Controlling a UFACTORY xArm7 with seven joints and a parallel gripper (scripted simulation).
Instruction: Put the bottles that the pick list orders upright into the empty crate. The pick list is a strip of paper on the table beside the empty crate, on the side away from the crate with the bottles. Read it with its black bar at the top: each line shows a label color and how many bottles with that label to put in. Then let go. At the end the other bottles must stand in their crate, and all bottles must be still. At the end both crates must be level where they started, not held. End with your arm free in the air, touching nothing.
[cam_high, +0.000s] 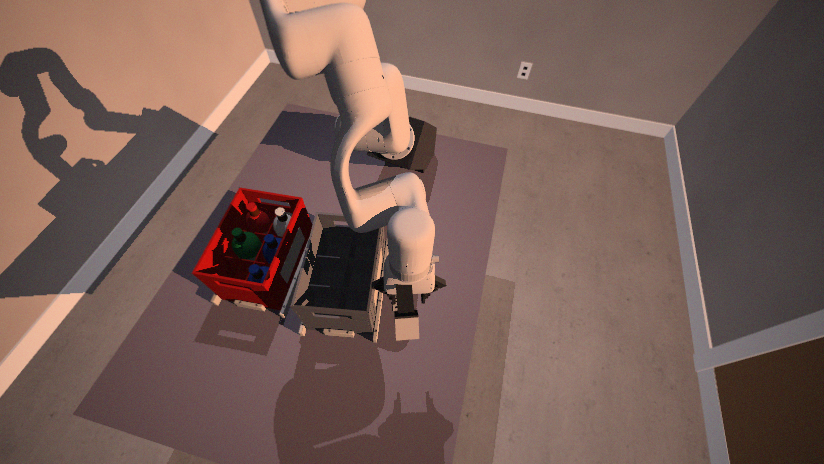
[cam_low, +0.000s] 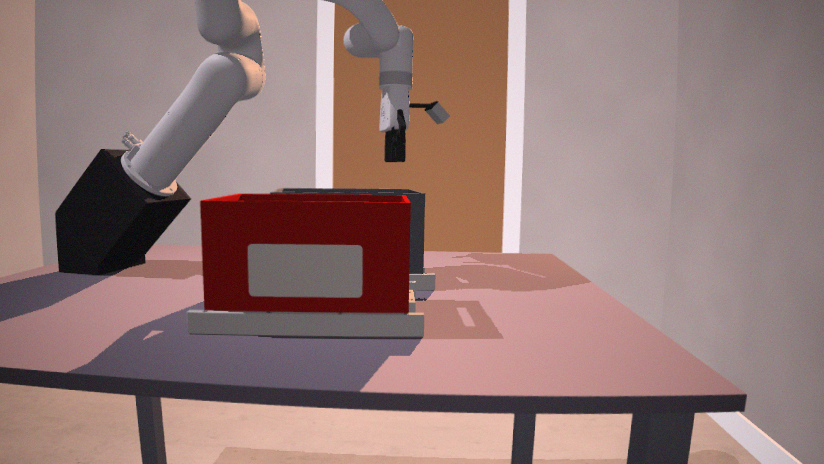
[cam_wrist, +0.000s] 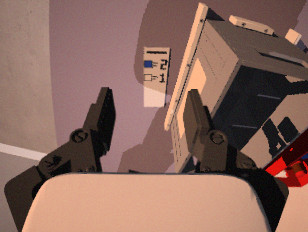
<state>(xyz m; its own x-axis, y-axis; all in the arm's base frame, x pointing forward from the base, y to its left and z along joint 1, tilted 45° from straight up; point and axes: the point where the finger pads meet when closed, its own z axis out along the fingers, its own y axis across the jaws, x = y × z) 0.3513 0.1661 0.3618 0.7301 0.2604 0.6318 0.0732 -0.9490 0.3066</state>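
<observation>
My gripper is now 18 cm past the red crate, 42 cm to the left of it and 17 cm above it. From my hand the other things lie so: pick list (13 cm behind, 3 cm to the right, 25 cm below); white bottle (26 cm behind, 37 cm to the right, 16 cm below); grey crate (12 cm behind, 18 cm to the right, 17 cm below).
</observation>
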